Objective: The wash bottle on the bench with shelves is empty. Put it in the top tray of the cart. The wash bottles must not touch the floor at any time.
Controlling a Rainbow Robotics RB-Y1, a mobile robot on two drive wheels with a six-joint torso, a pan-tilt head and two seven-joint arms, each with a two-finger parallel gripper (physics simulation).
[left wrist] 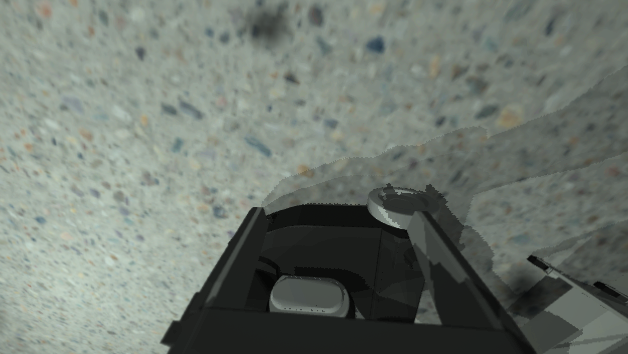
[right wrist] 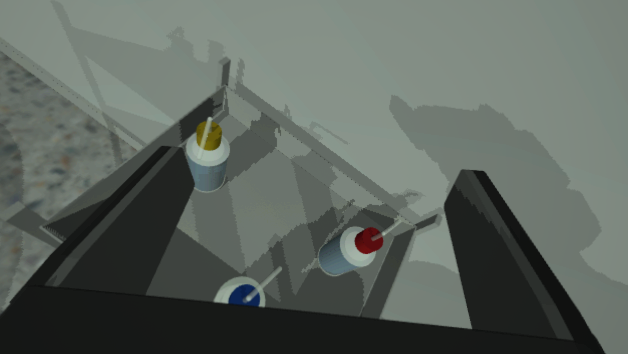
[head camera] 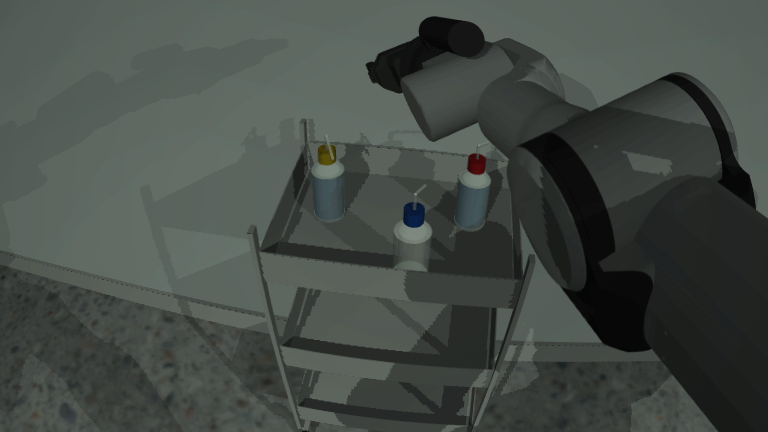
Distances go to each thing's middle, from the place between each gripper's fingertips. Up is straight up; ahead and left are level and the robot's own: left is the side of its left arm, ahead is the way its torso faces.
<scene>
Right now the wash bottle (head camera: 412, 235) is 31 cm below my right hand, 2 cm to the right of it and 2 cm behind it.
Right now the wash bottle is 75 cm ahead of my left hand, 70 cm to the right of it and 26 cm above it.
</scene>
